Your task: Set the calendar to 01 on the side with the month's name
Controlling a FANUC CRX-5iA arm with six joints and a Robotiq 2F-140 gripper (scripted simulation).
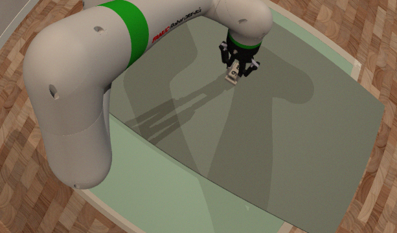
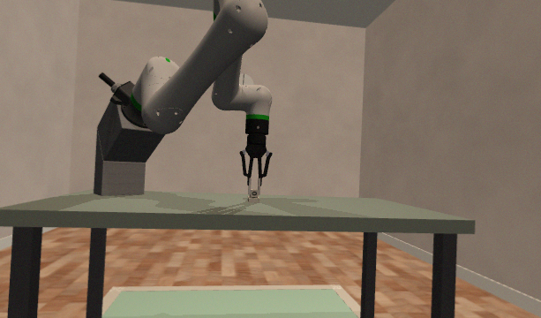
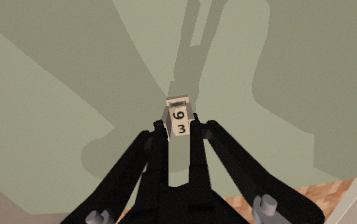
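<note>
My gripper is now 50 mm above the calendar tray and 20 mm to the right of it.
</note>
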